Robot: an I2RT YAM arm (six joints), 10 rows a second.
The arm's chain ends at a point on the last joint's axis. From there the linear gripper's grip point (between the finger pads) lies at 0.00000 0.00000 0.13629 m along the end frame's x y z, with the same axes.
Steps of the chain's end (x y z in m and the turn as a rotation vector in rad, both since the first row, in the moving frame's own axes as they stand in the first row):
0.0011, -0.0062, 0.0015, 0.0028, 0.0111, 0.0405
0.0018, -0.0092, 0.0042, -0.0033, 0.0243, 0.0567
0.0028, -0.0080, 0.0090, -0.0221, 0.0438, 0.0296
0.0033, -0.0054, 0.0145, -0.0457, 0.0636, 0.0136
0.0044, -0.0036, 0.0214, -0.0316, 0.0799, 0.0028
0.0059, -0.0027, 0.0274, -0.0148, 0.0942, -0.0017
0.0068, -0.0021, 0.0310, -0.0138, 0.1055, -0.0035
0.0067, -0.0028, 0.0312, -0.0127, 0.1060, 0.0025
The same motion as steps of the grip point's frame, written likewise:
0.0026, -0.0066, 0.0015, 0.0028, 0.0111, 0.0405
0.0051, -0.0087, 0.0042, -0.0033, 0.0243, 0.0567
0.0087, -0.0049, 0.0088, -0.0221, 0.0438, 0.0296
0.0119, 0.0009, 0.0141, -0.0457, 0.0636, 0.0136
0.0153, 0.0007, 0.0209, -0.0316, 0.0799, 0.0028
0.0187, -0.0007, 0.0268, -0.0148, 0.0942, -0.0017
0.0212, -0.0002, 0.0302, -0.0138, 0.1055, -0.0035
0.0211, -0.0011, 0.0304, -0.0127, 0.1060, 0.0025

